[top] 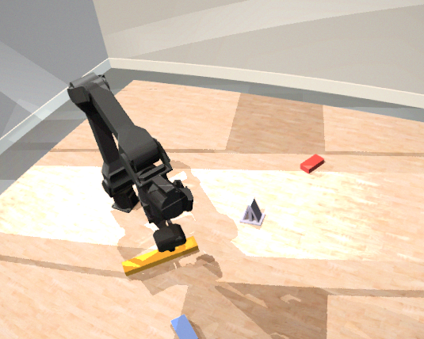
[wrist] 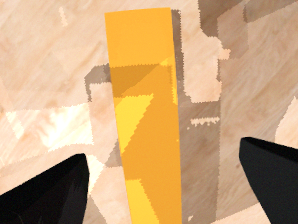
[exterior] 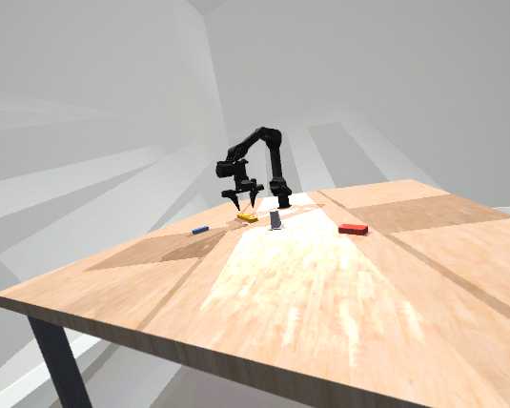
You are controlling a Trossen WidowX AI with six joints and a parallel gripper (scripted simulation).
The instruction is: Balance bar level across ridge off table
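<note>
Right now my gripper tip is 20 mm past the bar, 20 mm to the left of it and 40 mm above it. The rest, counted from my gripper tip: light blue block (130 mm ahead, 170 mm to the right, 40 mm below); red block (210 mm ahead, 420 mm to the left, 40 mm below).
</note>
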